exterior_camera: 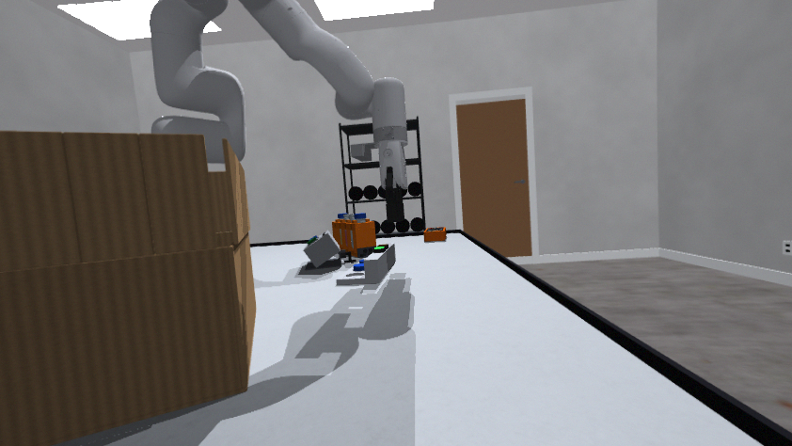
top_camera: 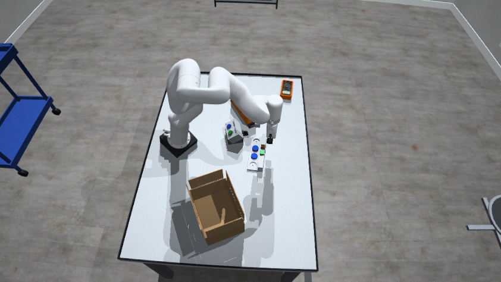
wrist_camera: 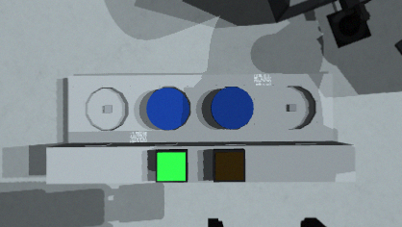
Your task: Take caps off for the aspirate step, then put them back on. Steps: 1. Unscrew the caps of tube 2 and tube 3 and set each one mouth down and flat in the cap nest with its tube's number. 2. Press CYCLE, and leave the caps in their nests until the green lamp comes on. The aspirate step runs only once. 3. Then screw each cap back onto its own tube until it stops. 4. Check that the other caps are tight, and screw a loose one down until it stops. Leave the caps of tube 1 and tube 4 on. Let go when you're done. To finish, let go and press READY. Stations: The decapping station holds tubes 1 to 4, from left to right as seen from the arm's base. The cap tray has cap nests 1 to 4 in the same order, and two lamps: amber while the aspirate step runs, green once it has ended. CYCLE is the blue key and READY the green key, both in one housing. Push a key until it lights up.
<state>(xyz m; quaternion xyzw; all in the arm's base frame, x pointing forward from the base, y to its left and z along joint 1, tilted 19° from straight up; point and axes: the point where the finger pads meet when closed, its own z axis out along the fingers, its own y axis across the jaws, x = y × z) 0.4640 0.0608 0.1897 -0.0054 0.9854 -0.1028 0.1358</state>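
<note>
The blue cap is 70 mm behind my hand and 110 mm below it. Also, from my hand: green key (220 mm behind, 50 mm to the left, 60 mm below); blue key (240 mm behind, 90 mm to the left, 60 mm below); grey key housing (210 mm behind, 70 mm to the left, 70 mm below).
</note>
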